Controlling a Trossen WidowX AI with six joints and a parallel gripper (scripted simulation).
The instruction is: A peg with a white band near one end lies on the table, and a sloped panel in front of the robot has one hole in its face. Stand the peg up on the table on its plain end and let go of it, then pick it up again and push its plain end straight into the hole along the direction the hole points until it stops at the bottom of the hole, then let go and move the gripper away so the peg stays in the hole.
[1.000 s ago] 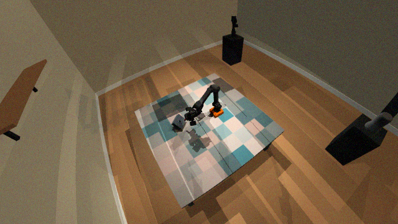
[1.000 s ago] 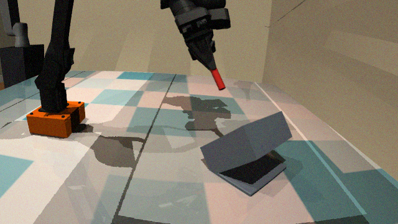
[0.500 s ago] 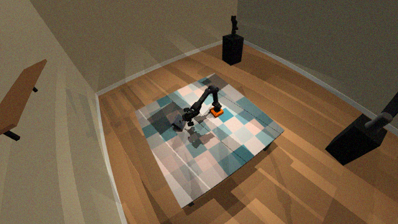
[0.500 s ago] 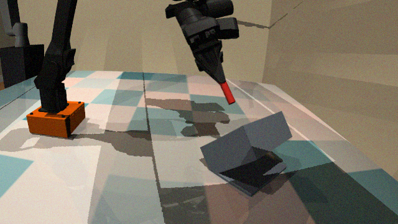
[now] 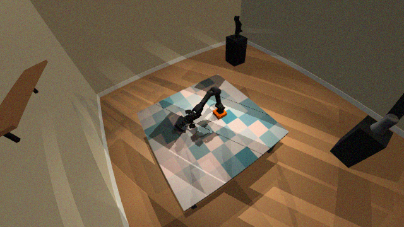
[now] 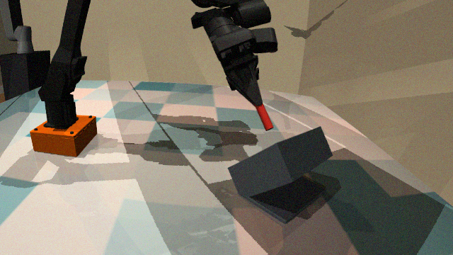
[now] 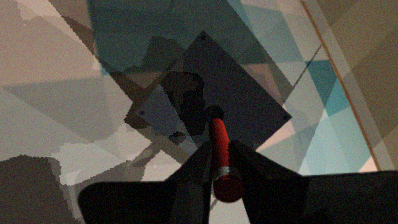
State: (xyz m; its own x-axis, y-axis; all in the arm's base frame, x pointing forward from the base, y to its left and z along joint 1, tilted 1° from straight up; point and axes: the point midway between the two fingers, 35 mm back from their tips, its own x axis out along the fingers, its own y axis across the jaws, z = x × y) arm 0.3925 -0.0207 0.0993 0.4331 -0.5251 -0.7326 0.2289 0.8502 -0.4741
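My gripper tip is now 4 cm short of the grey sloped panel, 5 cm to the left of it and 7 cm above it. From my gripper tip the other things lie so: red peg 1 cm behind, 1 cm to the left, 1 cm above; flat dark plate 5 cm ahead, 7 cm to the right, 12 cm below.
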